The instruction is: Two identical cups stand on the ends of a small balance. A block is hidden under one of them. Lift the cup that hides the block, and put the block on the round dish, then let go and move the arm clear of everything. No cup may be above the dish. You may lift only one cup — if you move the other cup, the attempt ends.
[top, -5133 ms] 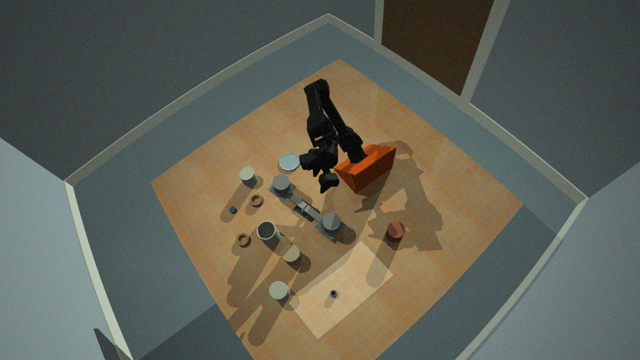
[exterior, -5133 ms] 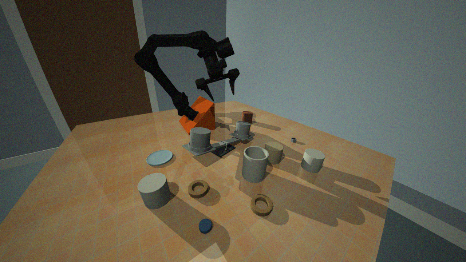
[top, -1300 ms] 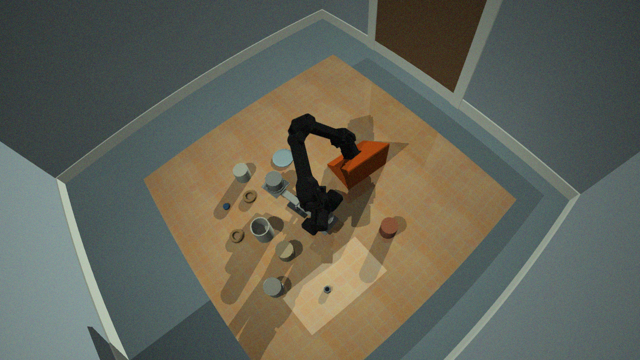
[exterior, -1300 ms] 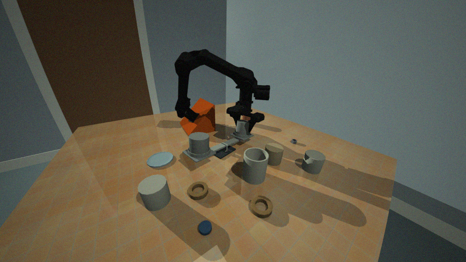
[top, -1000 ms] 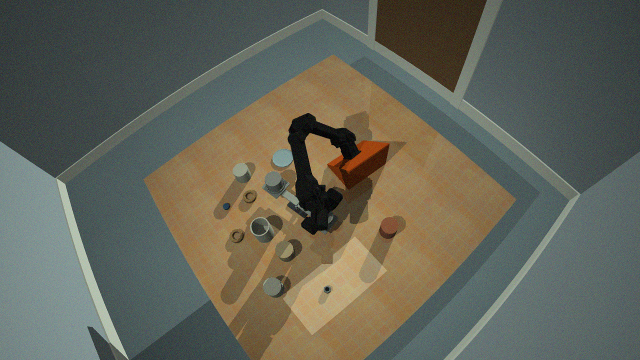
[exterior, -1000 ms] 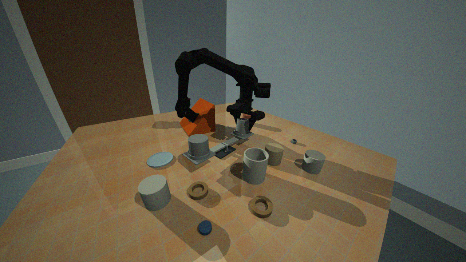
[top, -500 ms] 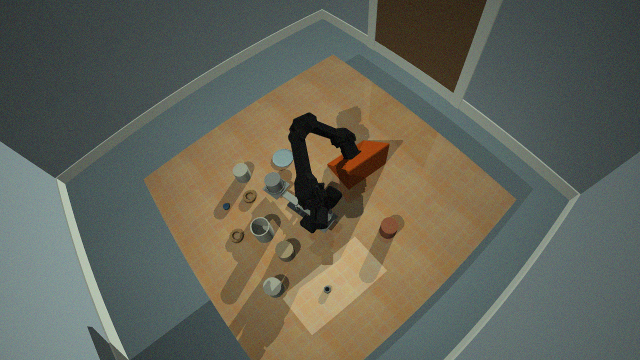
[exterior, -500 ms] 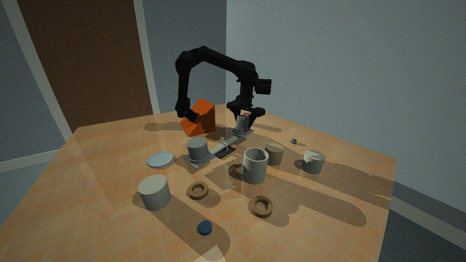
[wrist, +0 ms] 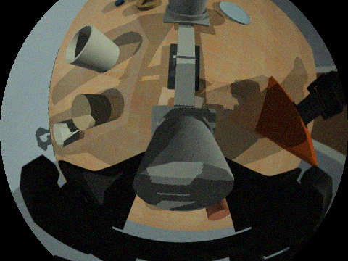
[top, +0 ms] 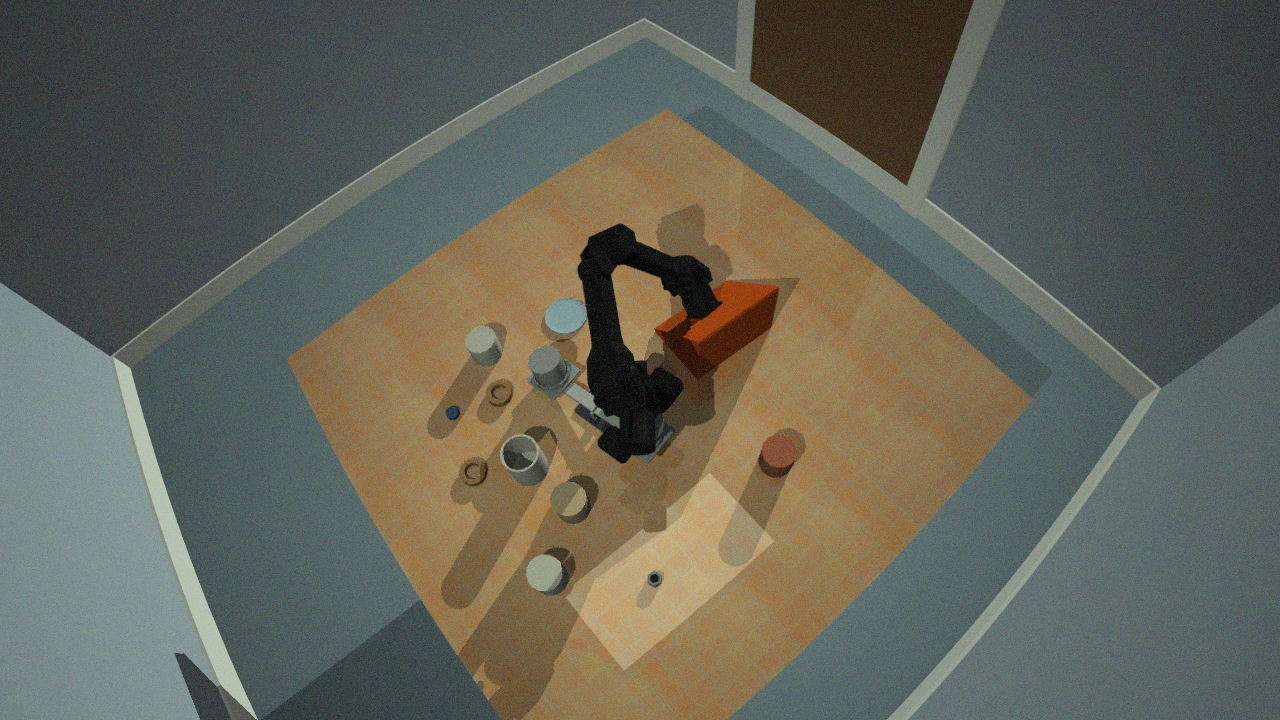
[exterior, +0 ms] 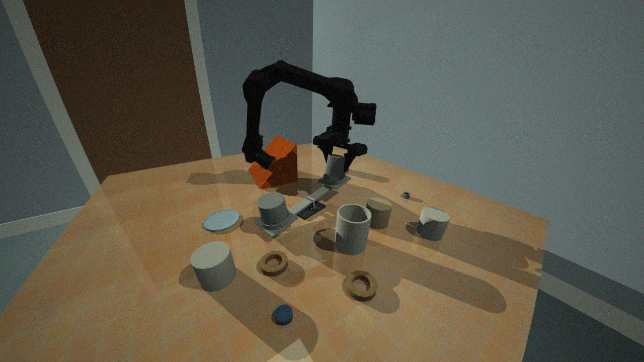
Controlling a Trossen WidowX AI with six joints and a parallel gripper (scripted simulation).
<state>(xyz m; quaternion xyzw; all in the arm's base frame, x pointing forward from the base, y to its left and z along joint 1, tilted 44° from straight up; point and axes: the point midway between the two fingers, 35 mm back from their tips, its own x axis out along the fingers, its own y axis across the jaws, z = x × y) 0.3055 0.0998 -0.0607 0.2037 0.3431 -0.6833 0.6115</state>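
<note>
The pale green block lies 1 cm to the right of my gripper tip and 2 cm below it. From my gripper tip the other things lie so: balance (2 cm ahead, 13 cm to the right, 7 cm below); open-topped cup (20 cm ahead, 15 cm to the right, 7 cm below); red cylinder (15 cm behind, 20 cm to the left, 7 cm below).
</note>
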